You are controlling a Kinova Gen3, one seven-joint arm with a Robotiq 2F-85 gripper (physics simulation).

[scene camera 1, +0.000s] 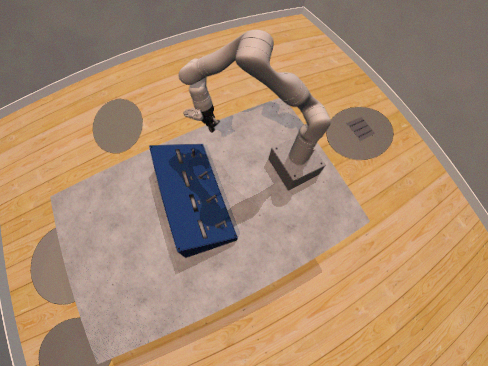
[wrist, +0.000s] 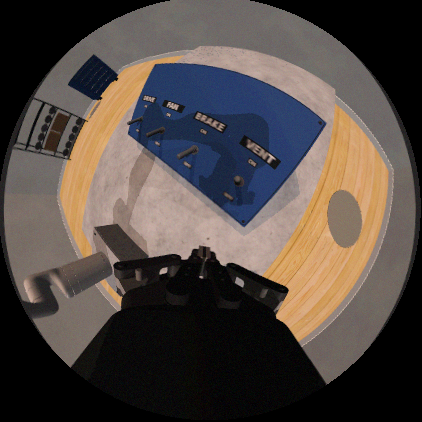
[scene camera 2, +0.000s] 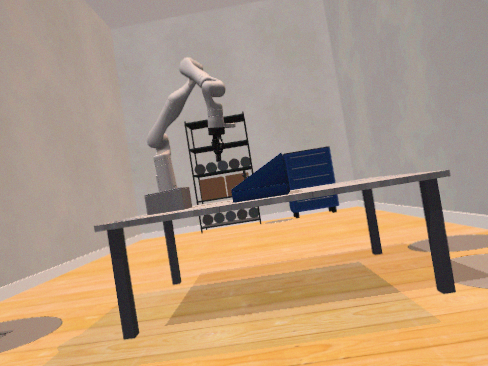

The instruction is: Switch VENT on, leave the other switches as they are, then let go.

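Where they show: gripper, fingertip midpoint: (scene camera 1: 212, 131) (wrist: 202, 252) (scene camera 2: 218, 162); arm's base at its link origin: (scene camera 1: 298, 156) (wrist: 104, 263) (scene camera 2: 169, 190).
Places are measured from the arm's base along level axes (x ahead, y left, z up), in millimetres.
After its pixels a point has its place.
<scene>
The blue switch panel (scene camera 1: 170, 200) @[x 614, y 70, z 59 mm] (scene camera 2: 265, 182) @[x 571, y -218, z -46 mm] (wrist: 290, 120) @[x 615, y -160, z 53 mm] slopes on the table. The VENT lever (scene camera 1: 194, 152) @[x 466, y -148, z 15 mm] (wrist: 238, 180) @[x 468, y -158, z 29 mm] is at the panel's end nearest my gripper. In the wrist view it looks short, almost end-on, between its ON mark and the lower mark, and stands at a different angle from the others. The BRAKE lever (wrist: 188, 152) @[x 454, y -40, z 0 mm], FAN lever (wrist: 156, 132) @[x 447, y 79, z -3 mm] and DRIVE lever (wrist: 135, 121) @[x 438, y 199, z -4 mm] all slant toward their lower marks. My gripper (scene camera 1: 212, 130) @[x 365, y -192, z 84 mm] (scene camera 2: 218, 159) @[x 365, y -192, z 84 mm] (wrist: 202, 252) @[x 365, y -192, z 84 mm] is shut and empty, above and beside the panel's VENT end, apart from the lever.
The arm's base block (scene camera 1: 295, 172) @[x 48, y 76, z 5 mm] (scene camera 2: 167, 200) @[x 29, y -97, z -54 mm] (wrist: 117, 240) @[x 90, y 23, z -50 mm] stands on the grey table (scene camera 1: 125, 310) @[x 964, y 451, z -114 mm] (scene camera 2: 350, 187) @[x 918, y -282, z -121 mm]. A dark rack (scene camera 2: 189, 150) and a blue cabinet (scene camera 2: 310, 172) (wrist: 93, 77) stand beyond the table. The arm's shadow falls across the panel.
</scene>
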